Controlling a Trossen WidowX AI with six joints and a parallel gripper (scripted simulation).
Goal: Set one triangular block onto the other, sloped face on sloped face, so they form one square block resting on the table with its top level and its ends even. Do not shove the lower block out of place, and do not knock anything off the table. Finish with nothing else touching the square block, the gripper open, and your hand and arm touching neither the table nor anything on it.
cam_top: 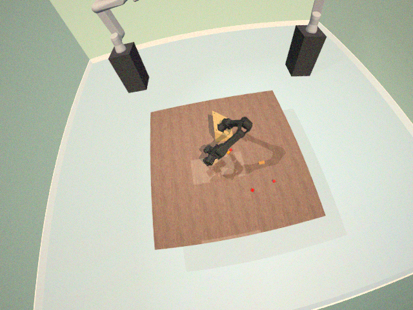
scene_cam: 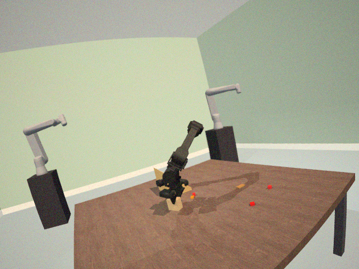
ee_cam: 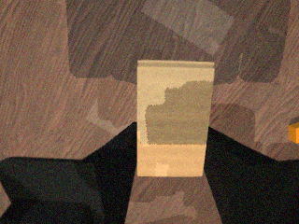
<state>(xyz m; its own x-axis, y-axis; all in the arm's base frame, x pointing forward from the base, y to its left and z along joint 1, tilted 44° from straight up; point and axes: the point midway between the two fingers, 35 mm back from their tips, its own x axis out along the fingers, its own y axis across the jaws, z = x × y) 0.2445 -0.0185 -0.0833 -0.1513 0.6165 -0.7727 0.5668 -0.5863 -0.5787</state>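
The triangular block is 1 cm ahead of my gripper tip and 1 cm above it. The rest, counted from my gripper tip: orange cube: 12 cm to the left, 7 cm behind, 4 cm below.
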